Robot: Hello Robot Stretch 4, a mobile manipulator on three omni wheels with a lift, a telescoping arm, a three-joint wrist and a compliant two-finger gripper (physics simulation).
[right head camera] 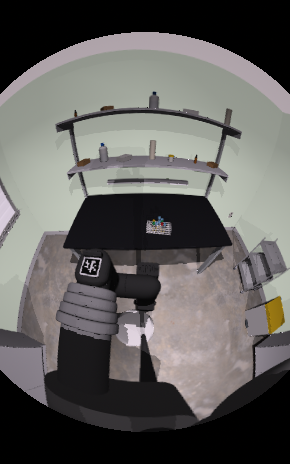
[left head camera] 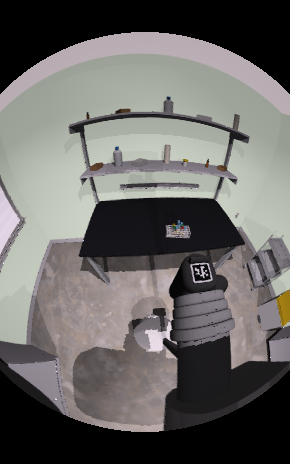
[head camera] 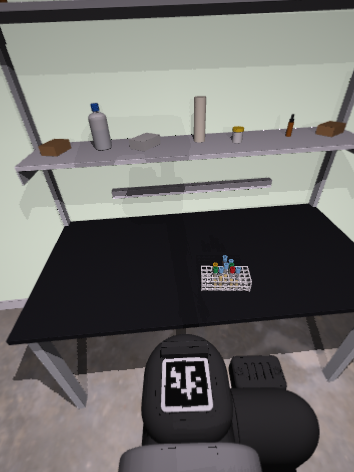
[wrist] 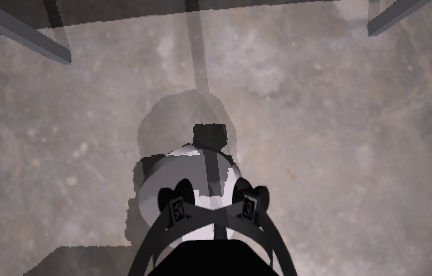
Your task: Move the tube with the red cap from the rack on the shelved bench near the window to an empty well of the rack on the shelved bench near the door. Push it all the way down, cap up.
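Frame: origin at the robot's base, x ahead, y left, z up, level; millimetres.
Seen in the pictures: gripper, fingertip midpoint: [wrist: 213, 194]; robot's base at its link origin: [right head camera: 134, 326] [left head camera: 153, 331] [wrist: 195, 191].
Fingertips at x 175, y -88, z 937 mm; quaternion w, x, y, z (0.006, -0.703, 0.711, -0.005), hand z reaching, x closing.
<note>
Pixels of each thing's middle, then the offset from my fingertips to it. Level surfaces: height alone.
- red-capped tube at the middle of its body: [head camera: 231, 278] [right head camera: 160, 227] [left head camera: 180, 231] dx +584, dy -113, dz -138 mm
- white wire rack at the middle of its body: [head camera: 224, 278] [right head camera: 158, 227] [left head camera: 177, 231] dx +616, dy -94, dz -173 mm
- shelved bench at its surface level: dz -202 mm
- shelf at its surface level: dz +255 mm
- yellow-sided box at the middle of its body: [right head camera: 263, 317] [left head camera: 275, 311] dx -363, dy -1621, dz -739 mm
The red-capped tube [head camera: 232, 270] [left head camera: 182, 228] [right head camera: 162, 224] stands cap up in the white wire rack [head camera: 226, 290] [left head camera: 178, 236] [right head camera: 158, 232], among tubes with blue, green and orange caps. The rack is on the black top of the shelved bench [head camera: 125, 270] [left head camera: 125, 220] [right head camera: 110, 215], right of its middle. My gripper [wrist: 213, 194] is open and empty in the wrist view, its fingers over the floor and the round white base, short of the bench. The fingers are hidden in the head view. A second rack does not show.
A shelf [head camera: 175, 149] above the bench holds bottles, boxes and a cylinder. Bench legs [head camera: 60, 375] [wrist: 37, 40] stand at both sides. A window [left head camera: 9, 220] is at the left. A wire cart and a yellow-sided box [left head camera: 284, 310] [right head camera: 275, 315] stand at the right.
</note>
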